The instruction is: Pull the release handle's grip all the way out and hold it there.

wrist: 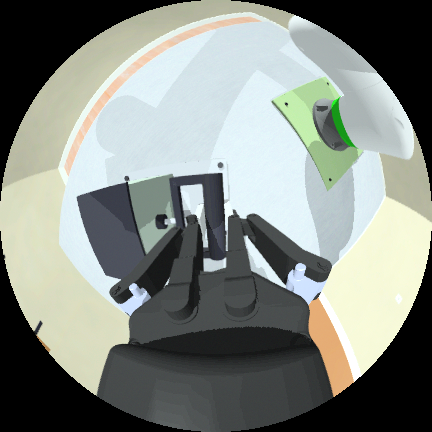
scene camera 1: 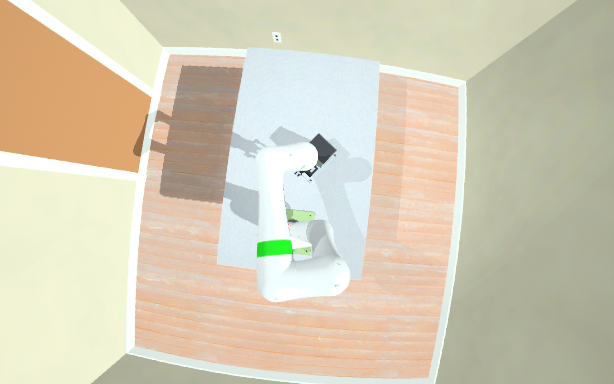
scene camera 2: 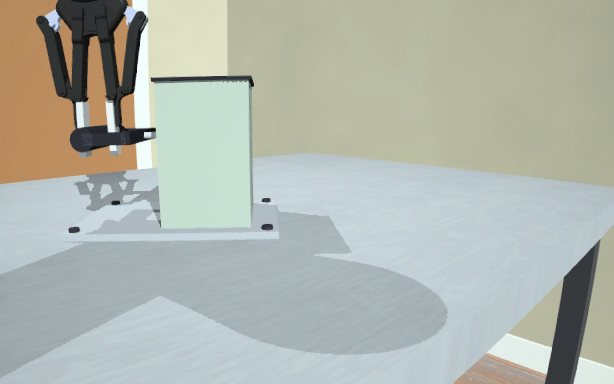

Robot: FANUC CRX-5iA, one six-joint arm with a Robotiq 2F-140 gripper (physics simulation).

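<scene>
The release handle is a pale green box (scene camera 2: 205, 155) (wrist: 150, 210) with a dark top (scene camera 1: 322, 144) (wrist: 107, 225), upright on a light base plate (scene camera 2: 120, 235). Its dark frame-shaped grip (scene camera 2: 82, 140) (wrist: 215, 200) stands out from the box's side on a short light rod (scene camera 2: 149, 133). A gap separates the grip from the box. My gripper (scene camera 1: 306, 173) (scene camera 2: 100, 153) (wrist: 214, 209) points down and is shut on the grip's outer bar, one finger inside the frame and one outside. The fingertips reach slightly below the bar. Finger contact is partly hidden in the wrist view.
The box stands on a light grey table (scene camera 1: 310, 90) (scene camera 2: 450, 215). A small black knob (wrist: 161, 221) sits on the box's grip side. Black bolts stand at the base plate's corners. The white arm (scene camera 1: 272, 200) rises from a green mounting plate (scene camera 1: 302, 215) (wrist: 300, 112).
</scene>
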